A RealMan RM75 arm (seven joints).
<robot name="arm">
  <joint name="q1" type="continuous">
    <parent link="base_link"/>
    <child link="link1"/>
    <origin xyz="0 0 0.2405"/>
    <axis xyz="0 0 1"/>
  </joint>
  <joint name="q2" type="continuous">
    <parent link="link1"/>
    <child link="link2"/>
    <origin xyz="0 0 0" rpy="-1.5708 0 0"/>
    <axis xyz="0 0 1"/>
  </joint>
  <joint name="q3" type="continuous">
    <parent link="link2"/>
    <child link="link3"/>
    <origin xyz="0 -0.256 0" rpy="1.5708 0 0"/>
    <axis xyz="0 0 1"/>
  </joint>
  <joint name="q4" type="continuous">
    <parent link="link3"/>
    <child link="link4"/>
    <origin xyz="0 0 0" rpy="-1.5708 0 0"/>
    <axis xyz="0 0 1"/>
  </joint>
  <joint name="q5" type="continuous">
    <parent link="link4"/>
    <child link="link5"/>
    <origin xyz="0 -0.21 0" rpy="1.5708 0 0"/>
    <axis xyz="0 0 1"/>
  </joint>
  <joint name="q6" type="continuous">
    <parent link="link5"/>
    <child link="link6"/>
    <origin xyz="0 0 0" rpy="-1.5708 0 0"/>
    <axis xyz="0 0 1"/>
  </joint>
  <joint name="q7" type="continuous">
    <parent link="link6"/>
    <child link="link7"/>
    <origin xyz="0 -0.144 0" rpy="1.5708 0 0"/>
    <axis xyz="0 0 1"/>
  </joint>
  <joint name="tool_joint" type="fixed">
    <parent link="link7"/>
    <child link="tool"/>
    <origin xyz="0 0 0"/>
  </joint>
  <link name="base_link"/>
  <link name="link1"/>
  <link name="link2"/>
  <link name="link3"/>
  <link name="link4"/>
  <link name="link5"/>
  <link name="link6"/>
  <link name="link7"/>
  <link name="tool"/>
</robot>
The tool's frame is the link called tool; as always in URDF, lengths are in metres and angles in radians. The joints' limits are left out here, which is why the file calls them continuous.
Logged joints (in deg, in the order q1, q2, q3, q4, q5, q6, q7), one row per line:
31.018 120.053 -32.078 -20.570 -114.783 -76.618 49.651
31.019 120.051 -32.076 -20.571 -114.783 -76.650 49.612
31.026 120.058 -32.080 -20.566 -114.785 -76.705 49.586
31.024 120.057 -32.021 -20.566 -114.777 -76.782 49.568
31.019 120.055 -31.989 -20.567 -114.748 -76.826 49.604
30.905 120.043 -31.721 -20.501 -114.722 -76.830 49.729
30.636 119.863 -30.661 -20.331 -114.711 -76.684 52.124
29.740 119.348 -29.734 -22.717 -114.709 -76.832 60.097
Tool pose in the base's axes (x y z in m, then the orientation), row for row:
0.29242 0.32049 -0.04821 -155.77 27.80 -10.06
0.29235 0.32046 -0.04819 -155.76 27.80 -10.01
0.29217 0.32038 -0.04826 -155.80 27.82 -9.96
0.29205 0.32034 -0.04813 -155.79 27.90 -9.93
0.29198 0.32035 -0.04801 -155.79 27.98 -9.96
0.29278 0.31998 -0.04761 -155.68 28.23 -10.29
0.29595 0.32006 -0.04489 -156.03 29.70 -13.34
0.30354 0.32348 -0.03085 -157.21 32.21 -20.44
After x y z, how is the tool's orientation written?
As angles about the fixed x, y, z axes (roll, pitch, yaw), in degrees.
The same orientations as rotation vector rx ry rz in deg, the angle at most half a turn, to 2 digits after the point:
-148.84 21.11 34.18
-148.85 21.04 34.20
-148.89 20.98 34.25
-148.87 20.96 34.36
-148.83 21.02 34.46
-148.52 21.52 34.63
-147.18 25.66 35.60
-144.19 34.75 36.78

